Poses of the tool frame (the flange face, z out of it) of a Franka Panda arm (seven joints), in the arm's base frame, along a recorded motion.
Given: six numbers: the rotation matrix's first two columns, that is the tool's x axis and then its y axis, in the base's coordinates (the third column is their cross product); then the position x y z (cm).
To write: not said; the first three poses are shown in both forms.
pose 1, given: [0.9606 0.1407 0.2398 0.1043 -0.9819 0.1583 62.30 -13.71 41.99]
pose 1, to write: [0.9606 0.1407 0.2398 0.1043 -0.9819 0.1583 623.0 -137.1 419.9]
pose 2, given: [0.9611 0.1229 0.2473 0.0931 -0.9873 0.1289 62.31 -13.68 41.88]
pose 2, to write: [0.9611 0.1229 0.2473 0.0931 -0.9873 0.1289 623.1 -136.8 418.8]
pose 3, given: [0.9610 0.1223 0.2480 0.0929 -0.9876 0.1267 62.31 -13.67 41.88]
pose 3, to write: [0.9610 0.1223 0.2480 0.0929 -0.9876 0.1267 623.1 -136.7 418.8]
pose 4, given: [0.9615 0.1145 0.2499 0.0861 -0.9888 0.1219 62.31 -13.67 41.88]
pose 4, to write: [0.9615 0.1145 0.2499 0.0861 -0.9888 0.1219 623.1 -136.7 418.8]
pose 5, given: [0.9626 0.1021 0.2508 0.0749 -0.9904 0.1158 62.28 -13.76 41.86]
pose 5, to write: [0.9626 0.1021 0.2508 0.0749 -0.9904 0.1158 622.8 -137.6 418.6]
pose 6, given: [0.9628 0.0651 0.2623 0.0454 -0.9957 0.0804 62.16 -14.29 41.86]
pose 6, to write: [0.9628 0.0651 0.2623 0.0454 -0.9957 0.0804 621.6 -142.9 418.6]
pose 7, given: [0.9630 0.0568 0.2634 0.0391 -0.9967 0.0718 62.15 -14.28 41.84]
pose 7, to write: [0.9630 0.0568 0.2634 0.0391 -0.9967 0.0718 621.5 -142.8 418.4]
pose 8, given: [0.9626 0.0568 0.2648 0.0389 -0.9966 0.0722 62.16 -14.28 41.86]
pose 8, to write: [0.9626 0.0568 0.2648 0.0389 -0.9966 0.0722 621.6 -142.8 418.6]
